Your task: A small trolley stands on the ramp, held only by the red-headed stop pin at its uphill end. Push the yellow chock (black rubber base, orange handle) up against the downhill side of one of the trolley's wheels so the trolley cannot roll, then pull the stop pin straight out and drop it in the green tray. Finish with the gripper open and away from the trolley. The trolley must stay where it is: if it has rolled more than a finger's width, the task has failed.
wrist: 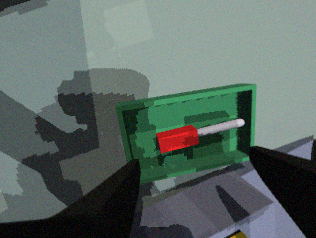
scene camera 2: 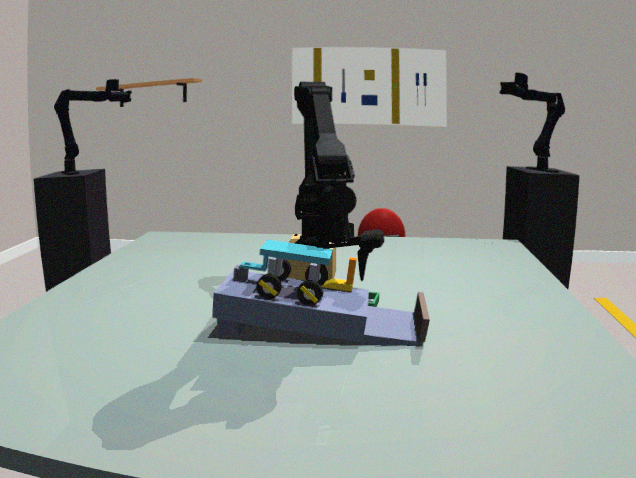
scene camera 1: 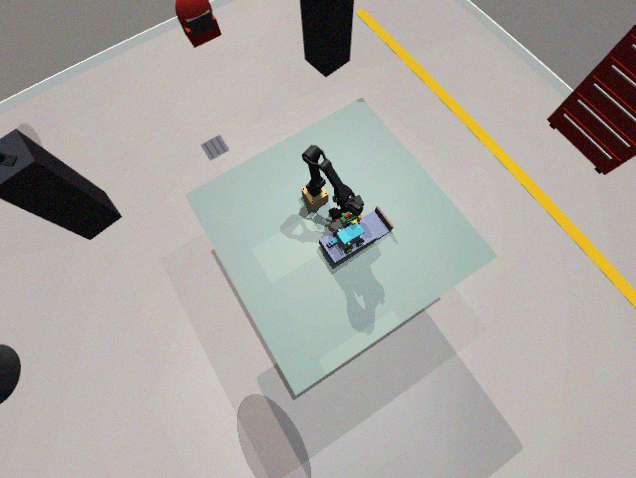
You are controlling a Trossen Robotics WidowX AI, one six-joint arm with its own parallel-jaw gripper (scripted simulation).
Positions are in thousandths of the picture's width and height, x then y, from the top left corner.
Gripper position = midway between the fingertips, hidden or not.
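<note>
With nothing in it, my gripper (scene camera 2: 542, 591) is open, and I can see that same gripper (wrist: 612, 670) in another view as well. There is also a red-headed stop pin (wrist: 590, 574).
</note>
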